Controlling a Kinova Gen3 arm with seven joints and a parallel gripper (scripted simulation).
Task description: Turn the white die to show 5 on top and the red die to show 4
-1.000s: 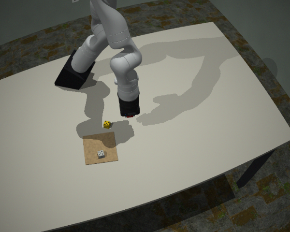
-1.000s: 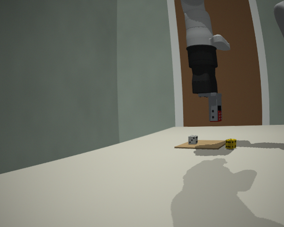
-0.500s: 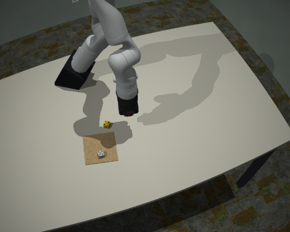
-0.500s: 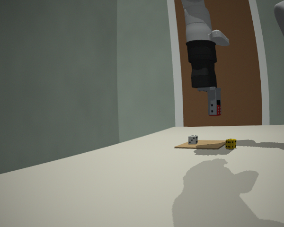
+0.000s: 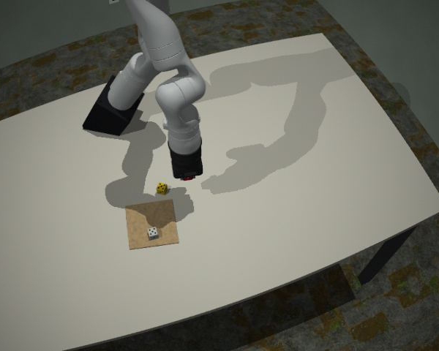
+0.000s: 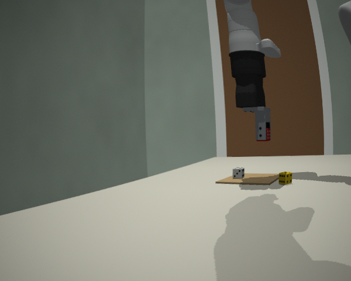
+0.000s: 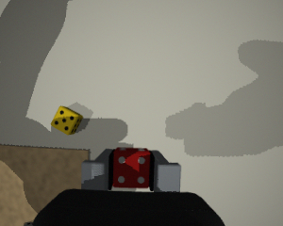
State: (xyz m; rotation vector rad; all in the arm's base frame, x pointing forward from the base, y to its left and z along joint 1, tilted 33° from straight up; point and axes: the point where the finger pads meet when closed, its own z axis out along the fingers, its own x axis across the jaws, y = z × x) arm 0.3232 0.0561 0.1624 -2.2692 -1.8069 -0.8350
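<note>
Now: hand 6 cm short of the brown mat, 13 cm to the left of it and 12 cm above it. The rest, counted from my hand: red die 1 cm below; then white die 9 cm ahead, 13 cm to the right, 10 cm below; then yellow die 4 cm behind, 7 cm to the right, 11 cm below.
</note>
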